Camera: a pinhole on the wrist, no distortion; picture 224 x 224 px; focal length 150.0 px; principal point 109.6 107.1 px. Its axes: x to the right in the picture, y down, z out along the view. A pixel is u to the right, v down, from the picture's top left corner.
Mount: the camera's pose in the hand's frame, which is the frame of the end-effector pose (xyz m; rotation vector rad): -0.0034 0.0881 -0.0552 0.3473 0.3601 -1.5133
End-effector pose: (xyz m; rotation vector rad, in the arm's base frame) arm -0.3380 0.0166 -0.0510 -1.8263 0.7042 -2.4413
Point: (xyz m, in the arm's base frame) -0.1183 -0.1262 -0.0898
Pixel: 36 71
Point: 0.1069 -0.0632 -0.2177
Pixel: 60 13
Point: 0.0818 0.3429 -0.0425
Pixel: 196 40
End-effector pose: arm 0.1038 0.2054 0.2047 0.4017 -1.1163 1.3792
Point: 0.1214 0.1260 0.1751
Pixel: 171 27
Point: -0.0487 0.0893 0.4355
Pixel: 71 179
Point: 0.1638 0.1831 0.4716
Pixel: 193 212
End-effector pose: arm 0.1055 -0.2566 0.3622 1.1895 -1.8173 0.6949
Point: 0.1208 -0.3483 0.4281
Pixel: 202 207
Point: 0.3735 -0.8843 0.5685
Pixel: 206 208
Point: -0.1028 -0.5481 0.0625
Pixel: 40 80
